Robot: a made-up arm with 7 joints. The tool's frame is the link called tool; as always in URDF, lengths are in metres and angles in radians.
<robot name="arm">
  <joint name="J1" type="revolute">
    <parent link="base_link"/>
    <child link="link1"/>
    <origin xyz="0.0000 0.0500 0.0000" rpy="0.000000 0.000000 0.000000"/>
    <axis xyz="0 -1 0"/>
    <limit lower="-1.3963" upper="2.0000"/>
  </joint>
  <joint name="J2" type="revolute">
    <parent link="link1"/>
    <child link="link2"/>
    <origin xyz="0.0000 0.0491 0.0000" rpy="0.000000 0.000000 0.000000"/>
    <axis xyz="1 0 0"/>
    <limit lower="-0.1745" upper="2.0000"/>
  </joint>
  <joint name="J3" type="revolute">
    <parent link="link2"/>
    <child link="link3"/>
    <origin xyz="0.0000 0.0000 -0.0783" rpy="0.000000 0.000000 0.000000"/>
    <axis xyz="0 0 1"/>
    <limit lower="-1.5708" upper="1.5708"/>
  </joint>
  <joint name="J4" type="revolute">
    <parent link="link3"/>
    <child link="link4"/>
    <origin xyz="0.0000 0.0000 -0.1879" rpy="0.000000 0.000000 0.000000"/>
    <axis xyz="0 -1 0"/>
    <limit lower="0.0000" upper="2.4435"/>
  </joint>
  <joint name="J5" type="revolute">
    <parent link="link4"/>
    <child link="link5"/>
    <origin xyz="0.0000 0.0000 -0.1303" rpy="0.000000 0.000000 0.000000"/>
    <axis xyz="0 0 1"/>
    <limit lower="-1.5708" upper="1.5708"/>
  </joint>
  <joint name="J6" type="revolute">
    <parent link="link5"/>
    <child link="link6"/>
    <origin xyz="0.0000 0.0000 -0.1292" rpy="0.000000 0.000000 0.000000"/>
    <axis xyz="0 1 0"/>
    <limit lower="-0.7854" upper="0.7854"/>
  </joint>
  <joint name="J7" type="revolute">
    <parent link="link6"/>
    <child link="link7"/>
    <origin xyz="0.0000 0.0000 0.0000" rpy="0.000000 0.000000 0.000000"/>
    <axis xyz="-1 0 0"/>
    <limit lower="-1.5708" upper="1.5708"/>
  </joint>
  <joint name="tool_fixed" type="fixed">
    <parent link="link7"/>
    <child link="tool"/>
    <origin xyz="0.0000 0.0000 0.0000" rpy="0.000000 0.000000 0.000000"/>
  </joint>
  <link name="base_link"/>
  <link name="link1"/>
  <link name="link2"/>
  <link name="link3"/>
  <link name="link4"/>
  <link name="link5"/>
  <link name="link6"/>
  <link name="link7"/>
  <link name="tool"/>
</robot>
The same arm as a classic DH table. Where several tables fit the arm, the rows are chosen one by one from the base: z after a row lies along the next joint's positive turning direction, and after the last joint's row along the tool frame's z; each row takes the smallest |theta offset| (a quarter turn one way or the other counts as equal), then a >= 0, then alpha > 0; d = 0 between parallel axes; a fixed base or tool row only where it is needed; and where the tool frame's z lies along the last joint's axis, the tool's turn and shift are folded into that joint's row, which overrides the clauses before.
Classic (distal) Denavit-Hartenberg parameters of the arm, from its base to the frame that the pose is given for. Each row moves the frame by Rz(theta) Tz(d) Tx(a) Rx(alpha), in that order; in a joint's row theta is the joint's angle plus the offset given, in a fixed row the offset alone. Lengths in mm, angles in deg.
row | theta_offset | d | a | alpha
base (fixed) | 0.00 | 0.0 | 0.0 | 90.00
J1 | 90.00 | -99.1 | 0.0 | 90.00
J2 | 90.00 | 0.0 | 0.0 | 90.00
J3 | 90.00 | -266.2 | 0.0 | 90.00
J4 | 0.00 | 0.0 | 0.0 | -90.00
J5 | 0.00 | -259.5 | 0.0 | -90.00
J6 | -90.00 | 0.0 | 0.0 | 90.00
J7 | 90.00 | 0.0 | 0.0 | 90.00
tool (fixed) | -90.00 | 0.0 | 0.0 | 0.00
Joint limits (deg, base to tool): -80.00..114.59 -10.00..114.59 -90.00..90.00 0.00..140.00 -90.00..90.00 -45.00..45.00 -90.00..90.00

